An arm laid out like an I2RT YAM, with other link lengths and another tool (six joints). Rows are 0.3 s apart.
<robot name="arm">
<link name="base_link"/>
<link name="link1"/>
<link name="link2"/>
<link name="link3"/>
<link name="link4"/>
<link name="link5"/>
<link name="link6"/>
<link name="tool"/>
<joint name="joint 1" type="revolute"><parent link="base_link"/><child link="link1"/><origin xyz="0 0 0.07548"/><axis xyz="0 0 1"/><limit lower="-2.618" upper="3.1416"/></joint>
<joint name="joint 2" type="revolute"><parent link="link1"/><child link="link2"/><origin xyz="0.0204 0.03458 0.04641"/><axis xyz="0 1 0"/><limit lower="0" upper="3.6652"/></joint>
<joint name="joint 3" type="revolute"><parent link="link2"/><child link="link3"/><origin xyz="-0.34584 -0.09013 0"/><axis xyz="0 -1 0"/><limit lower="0" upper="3.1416"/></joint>
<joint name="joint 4" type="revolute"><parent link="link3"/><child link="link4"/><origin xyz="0.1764 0.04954 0.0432"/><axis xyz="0 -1 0"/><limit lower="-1.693" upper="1.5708"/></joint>
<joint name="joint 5" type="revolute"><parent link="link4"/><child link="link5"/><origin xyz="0.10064 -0.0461 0.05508"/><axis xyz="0 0 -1"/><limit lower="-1.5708" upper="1.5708"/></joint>
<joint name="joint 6" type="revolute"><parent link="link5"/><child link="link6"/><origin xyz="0.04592 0 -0.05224"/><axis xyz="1 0 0"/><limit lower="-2.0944" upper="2.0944"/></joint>
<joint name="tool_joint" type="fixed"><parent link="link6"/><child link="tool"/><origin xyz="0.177 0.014 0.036" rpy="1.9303 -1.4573 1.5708"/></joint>
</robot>
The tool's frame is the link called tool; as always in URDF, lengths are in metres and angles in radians.
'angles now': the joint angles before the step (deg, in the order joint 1, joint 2, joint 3, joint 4, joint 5, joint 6). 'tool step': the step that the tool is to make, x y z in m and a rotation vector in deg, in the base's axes. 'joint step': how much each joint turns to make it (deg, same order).
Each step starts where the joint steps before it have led.
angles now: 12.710 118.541 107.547 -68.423 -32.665 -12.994
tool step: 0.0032 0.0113 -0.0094 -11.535 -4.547 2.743
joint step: 6.669 0.012 4.364 -2.493 12.874 1.511
